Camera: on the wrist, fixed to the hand. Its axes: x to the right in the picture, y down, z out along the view.
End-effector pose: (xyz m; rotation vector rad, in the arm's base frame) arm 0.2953 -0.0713 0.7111 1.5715 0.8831 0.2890
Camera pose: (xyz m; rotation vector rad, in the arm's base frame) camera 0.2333 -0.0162 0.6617 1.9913 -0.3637 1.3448
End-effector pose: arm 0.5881 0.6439 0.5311 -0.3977 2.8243 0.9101
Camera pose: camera 0.5940 0.5491 0.5481 -1.4544 -2.2577 -0.7209
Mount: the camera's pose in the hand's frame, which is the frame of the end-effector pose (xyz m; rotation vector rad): 0.0100 -0.0664 -0.0693 0.0359 0.0832 1.4506
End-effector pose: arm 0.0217 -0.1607 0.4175 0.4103 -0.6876 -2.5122
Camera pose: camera 0.0159 -0.1435 0.3227 -0.0335 -0.6299 -1.1003
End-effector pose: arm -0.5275 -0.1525 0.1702 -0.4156 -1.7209 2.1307
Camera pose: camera -0.4987 -0.0753 0.2205 1.4092 0.8836 -1.8027
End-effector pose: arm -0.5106 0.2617 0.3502 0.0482 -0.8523 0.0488
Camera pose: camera -0.4478 0.2000 0.3107 -0.5446 -0.6497 1.4118
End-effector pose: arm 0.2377 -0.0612 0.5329 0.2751 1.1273 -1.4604
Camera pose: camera 0.1479 -0.0275 0.5221 0.9383 0.6265 -0.1656
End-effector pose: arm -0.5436 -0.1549 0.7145 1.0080 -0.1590 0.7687
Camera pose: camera -0.5085 -0.1137 0.6346 0.7793 -0.8544 2.1156
